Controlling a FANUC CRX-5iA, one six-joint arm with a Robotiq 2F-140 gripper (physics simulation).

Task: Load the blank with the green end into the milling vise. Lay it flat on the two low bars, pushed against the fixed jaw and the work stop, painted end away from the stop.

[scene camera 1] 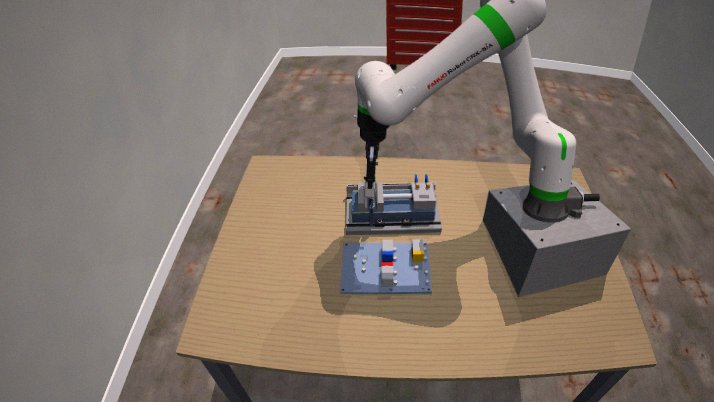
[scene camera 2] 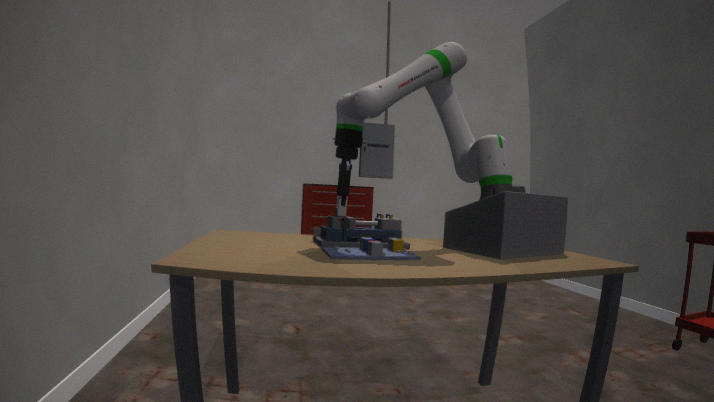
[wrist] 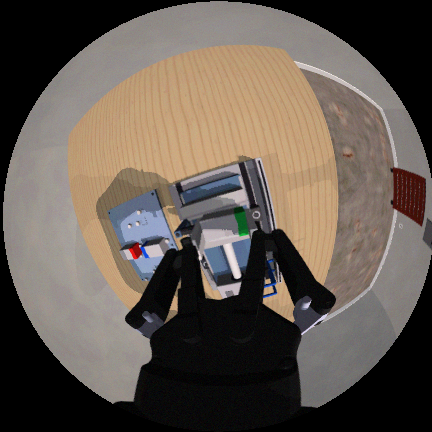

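Note:
The blank (scene camera 1: 369, 192) (scene camera 2: 341, 206) (wrist: 217, 230) is grey, with its green end (wrist: 242, 221) at the right in the wrist view. My gripper (scene camera 1: 370, 190) (scene camera 2: 342, 202) (wrist: 224, 221) is shut on it, one finger at each end, and points down over the milling vise (scene camera 1: 395, 216) (scene camera 2: 360, 233) (wrist: 210, 191). The blank is over the gap between the left, fixed jaw (scene camera 1: 361, 198) and the moving jaw (scene camera 1: 380, 197). The dark blue work stop (scene camera 1: 371, 218) (wrist: 183, 228) is by the plain end; the green end is away from it. The low bars and any contact beneath the blank are hidden.
A blue plate (scene camera 1: 350, 280) (scene camera 2: 330, 253) (wrist: 131, 202) with white pins lies in front of the vise. It bears a blue-ended blank (scene camera 1: 387, 256), a red-ended blank (scene camera 1: 387, 275) and a yellow-ended blank (scene camera 1: 418, 255). The grey robot base (scene camera 1: 565, 260) stands at the right.

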